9 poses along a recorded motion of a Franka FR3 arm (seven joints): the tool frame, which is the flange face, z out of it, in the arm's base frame.
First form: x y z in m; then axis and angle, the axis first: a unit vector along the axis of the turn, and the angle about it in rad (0 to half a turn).
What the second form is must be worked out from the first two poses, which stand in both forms.
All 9 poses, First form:
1: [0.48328 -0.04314 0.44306 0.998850 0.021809 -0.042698 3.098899]
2: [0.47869 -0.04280 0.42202 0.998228 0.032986 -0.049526 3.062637]
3: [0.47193 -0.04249 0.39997 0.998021 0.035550 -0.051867 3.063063]
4: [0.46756 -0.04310 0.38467 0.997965 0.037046 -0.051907 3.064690]
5: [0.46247 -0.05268 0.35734 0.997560 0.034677 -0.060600 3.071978]
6: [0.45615 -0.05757 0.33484 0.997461 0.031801 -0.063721 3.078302]
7: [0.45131 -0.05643 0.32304 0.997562 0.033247 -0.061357 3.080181]
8: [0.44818 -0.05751 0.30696 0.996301 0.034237 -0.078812 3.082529]
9: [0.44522 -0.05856 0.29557 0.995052 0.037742 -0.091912 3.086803]
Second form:
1: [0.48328 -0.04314 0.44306 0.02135 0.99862 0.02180 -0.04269]
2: [0.47869 -0.04280 0.42202 0.03947 0.99745 0.03296 -0.04949]
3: [0.47193 -0.04249 0.39997 0.03925 0.99725 0.03552 -0.05183]
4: [0.46756 -0.04310 0.38467 0.03844 0.99723 0.03702 -0.05187]
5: [0.46247 -0.05268 0.35734 0.03480 0.99696 0.03466 -0.06056]
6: [0.45615 -0.05757 0.33484 0.03164 0.99696 0.03179 -0.06369]
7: [0.45131 -0.05643 0.32304 0.03070 0.99709 0.03323 -0.06133]
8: [0.44818 -0.05751 0.30696 0.02953 0.99587 0.03422 -0.07878]
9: [0.44522 -0.05856 0.29557 0.02739 0.99468 0.03773 -0.09188]
